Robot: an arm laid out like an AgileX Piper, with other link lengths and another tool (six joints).
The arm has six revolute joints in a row. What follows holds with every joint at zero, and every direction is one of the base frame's. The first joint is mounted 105.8 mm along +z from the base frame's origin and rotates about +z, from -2.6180 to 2.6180 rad. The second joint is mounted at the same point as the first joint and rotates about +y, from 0.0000 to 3.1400 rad. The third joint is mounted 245.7 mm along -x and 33.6 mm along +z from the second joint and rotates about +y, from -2.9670 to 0.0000 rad. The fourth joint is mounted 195.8 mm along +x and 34.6 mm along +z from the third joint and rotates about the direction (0.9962, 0, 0.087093), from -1.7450 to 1.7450 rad. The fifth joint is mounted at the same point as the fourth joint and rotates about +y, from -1.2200 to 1.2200 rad. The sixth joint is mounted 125.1 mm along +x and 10.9 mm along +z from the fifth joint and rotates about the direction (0.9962, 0, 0.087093), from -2.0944 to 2.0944 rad. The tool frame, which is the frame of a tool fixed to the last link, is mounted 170.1 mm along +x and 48.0 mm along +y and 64.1 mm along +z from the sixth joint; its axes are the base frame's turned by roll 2.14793, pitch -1.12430 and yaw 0.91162 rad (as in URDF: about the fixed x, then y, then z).
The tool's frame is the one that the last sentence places.
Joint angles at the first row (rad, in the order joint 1, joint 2, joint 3, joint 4, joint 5, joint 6):
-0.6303, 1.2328, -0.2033, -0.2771, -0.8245, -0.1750
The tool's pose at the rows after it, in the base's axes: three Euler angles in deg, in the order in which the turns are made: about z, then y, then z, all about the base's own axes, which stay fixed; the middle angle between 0 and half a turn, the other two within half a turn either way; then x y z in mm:
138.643, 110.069, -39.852, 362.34, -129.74, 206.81
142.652, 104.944, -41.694, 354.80, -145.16, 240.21
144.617, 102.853, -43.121, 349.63, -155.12, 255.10
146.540, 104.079, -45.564, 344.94, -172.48, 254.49
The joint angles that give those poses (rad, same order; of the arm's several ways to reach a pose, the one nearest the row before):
-0.6303, 1.2328, -0.2033, -0.2136, -0.8711, -0.1750
-0.6303, 1.2328, -0.2033, -0.1357, -0.9671, -0.1751
-0.6303, 1.2325, -0.2087, -0.0918, -1.0016, -0.1750
-0.6303, 1.2325, -0.2214, -0.0302, -0.9723, -0.1750

